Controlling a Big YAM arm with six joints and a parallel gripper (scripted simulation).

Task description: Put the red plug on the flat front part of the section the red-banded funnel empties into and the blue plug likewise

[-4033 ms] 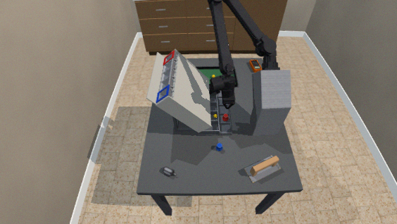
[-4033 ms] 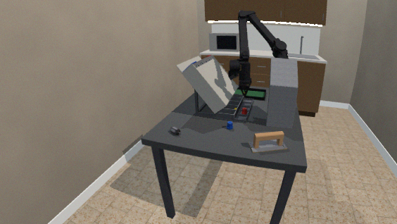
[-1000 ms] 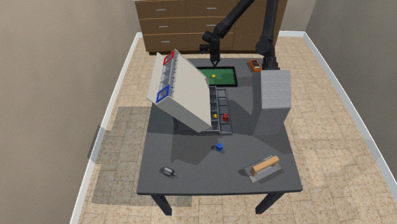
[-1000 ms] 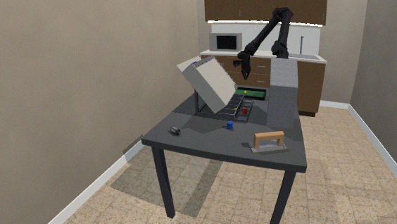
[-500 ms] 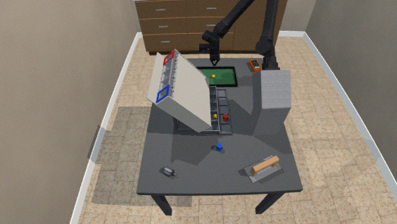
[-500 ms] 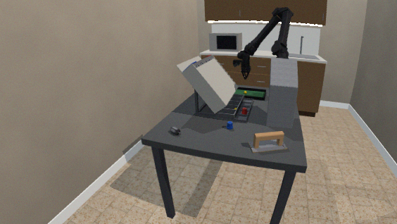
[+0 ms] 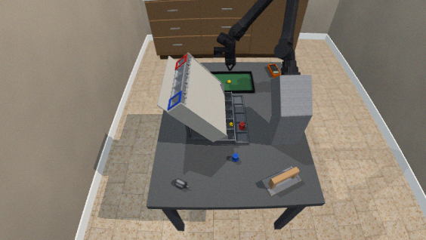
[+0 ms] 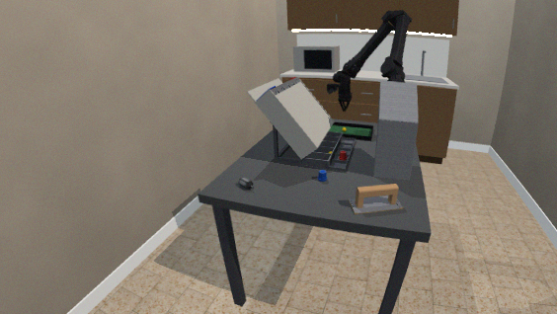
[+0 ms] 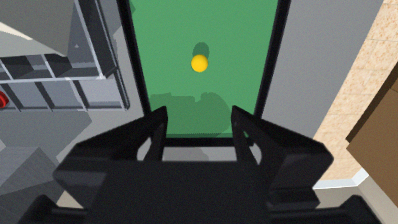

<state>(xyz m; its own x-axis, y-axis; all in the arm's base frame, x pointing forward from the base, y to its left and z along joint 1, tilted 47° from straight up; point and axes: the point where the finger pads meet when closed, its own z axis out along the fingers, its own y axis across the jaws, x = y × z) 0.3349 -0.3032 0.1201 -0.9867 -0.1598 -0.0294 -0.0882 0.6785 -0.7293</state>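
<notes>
Right now my hand is 20 mm short of the green marble tray and 140 mm above it. Also, from my hand: blue plug 60 mm behind, 600 mm to the left, 130 mm below; then beige cover 110 mm ahead, 340 mm to the left, 60 mm above; then red plug 90 mm behind, 390 mm to the left, 120 mm below.
</notes>
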